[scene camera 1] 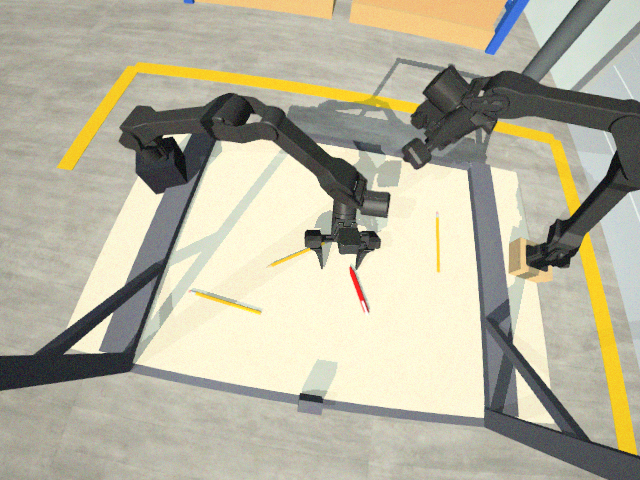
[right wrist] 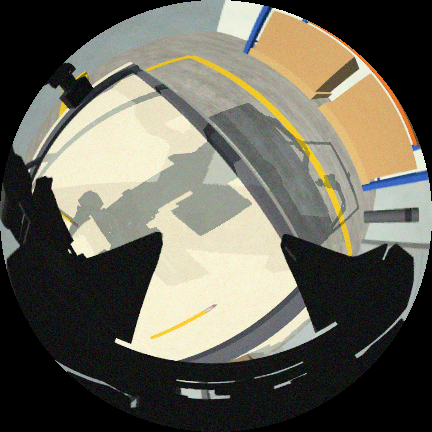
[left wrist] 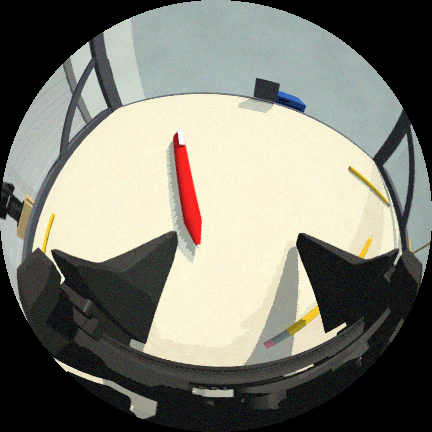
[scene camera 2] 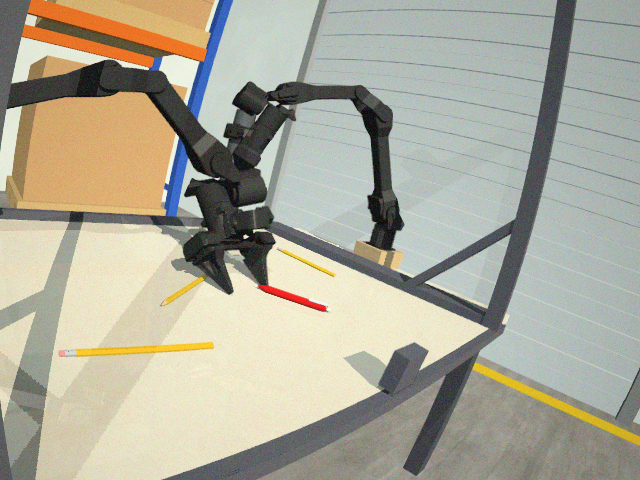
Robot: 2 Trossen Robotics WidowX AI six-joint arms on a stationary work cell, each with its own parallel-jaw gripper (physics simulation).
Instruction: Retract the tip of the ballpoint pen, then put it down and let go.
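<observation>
The red ballpoint pen lies flat on the table top. Its white clip end points away from my left gripper, and a small pale point shows at its near end. My left gripper is open and empty, pointing down, with one fingertip close beside the pen's pointed end. Whether that fingertip touches the pen, I cannot tell. My right gripper is open and empty, high over the back right of the table in scene camera 1; the pen does not show in the right wrist view.
One yellow pencil lies partly hidden behind my left gripper. Another pencil lies front left in scene camera 1, and a third pencil lies right. Dark frame beams edge the table.
</observation>
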